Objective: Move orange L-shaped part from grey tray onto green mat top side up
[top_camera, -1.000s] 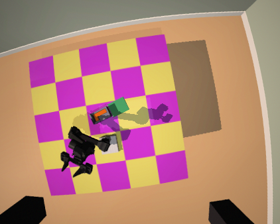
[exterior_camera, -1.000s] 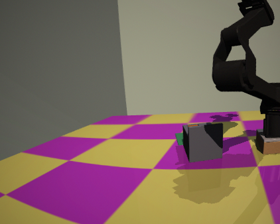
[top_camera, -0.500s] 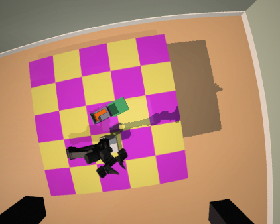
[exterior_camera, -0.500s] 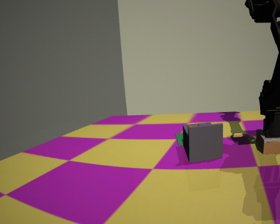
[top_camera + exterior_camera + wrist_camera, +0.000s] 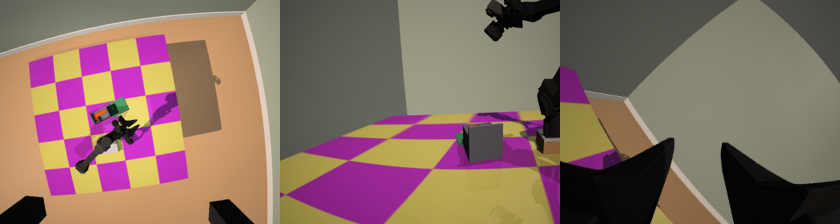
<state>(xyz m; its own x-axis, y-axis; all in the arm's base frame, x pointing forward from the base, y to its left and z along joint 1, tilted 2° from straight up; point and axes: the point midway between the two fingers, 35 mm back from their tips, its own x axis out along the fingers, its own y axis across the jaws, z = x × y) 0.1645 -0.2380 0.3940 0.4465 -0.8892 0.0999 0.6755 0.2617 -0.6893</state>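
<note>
Right now my gripper tip is 370 mm above the orange L-shaped part, 320 mm to the right of it and 40 mm short of it. The rest, counted from my gripper tip: green mat 440 mm below, 170 mm to the left, 110 mm ahead; then grey tray 440 mm below, 310 mm to the left, 50 mm ahead.
</note>
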